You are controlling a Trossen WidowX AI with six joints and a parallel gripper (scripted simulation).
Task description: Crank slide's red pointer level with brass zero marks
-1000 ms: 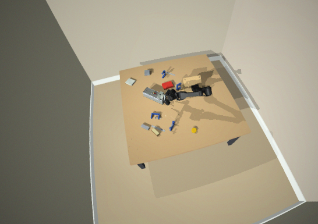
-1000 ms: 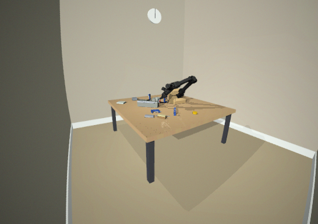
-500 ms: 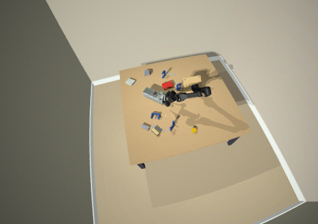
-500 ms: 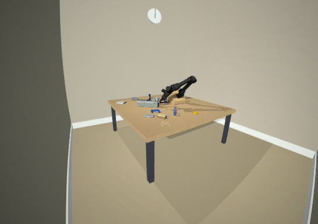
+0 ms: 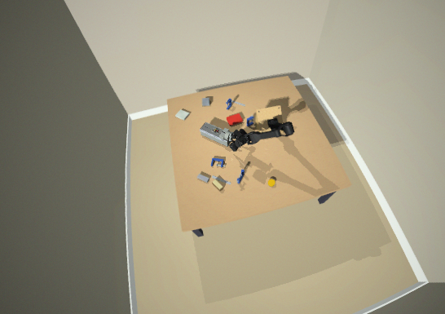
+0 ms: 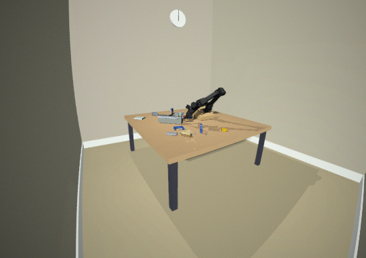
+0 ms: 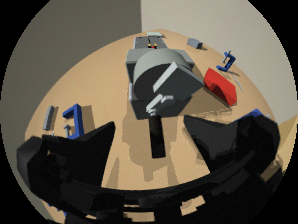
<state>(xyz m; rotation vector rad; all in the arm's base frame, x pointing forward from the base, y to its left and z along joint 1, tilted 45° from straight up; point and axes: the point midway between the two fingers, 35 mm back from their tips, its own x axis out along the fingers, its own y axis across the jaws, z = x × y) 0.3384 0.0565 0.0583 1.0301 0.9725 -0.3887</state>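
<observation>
Now: gripper tip 2 cm past the dark crank handle and 1 cm to the right of it. From my gripper tip the other things lie so: red pointer: 11 cm to the right, 9 cm ahead, 2 cm above; tan block: 31 cm to the left, 19 cm ahead, 5 cm below; yellow disc: 39 cm to the left, 20 cm behind, 6 cm below.
</observation>
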